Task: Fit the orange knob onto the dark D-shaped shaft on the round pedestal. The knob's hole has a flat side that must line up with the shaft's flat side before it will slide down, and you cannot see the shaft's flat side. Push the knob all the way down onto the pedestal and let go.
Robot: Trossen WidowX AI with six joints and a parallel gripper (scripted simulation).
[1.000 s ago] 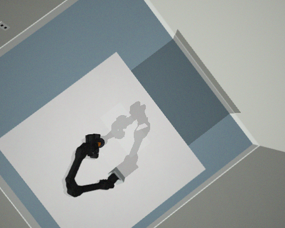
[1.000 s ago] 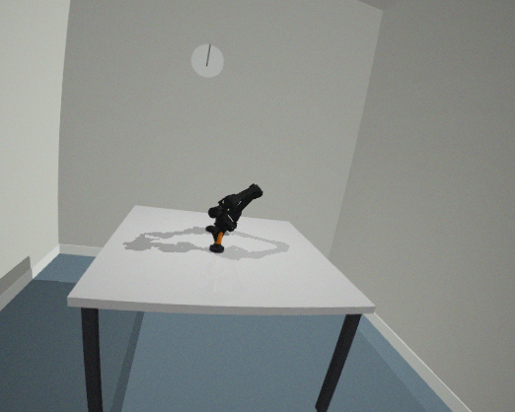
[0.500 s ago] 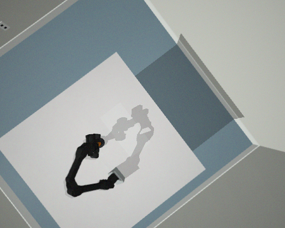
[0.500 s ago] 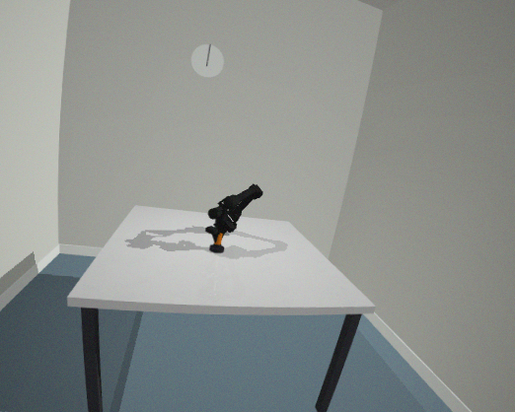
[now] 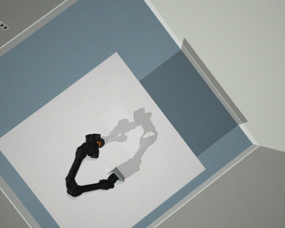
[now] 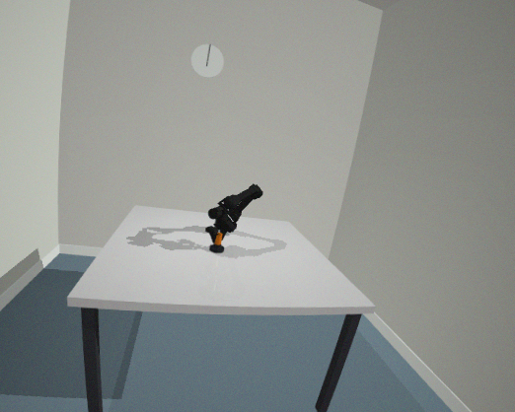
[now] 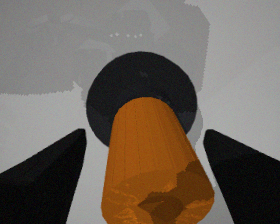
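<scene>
Right now the orange knob is 2 cm above my gripper tip. Also, from my gripper tip: pedestal (2 cm below).
</scene>
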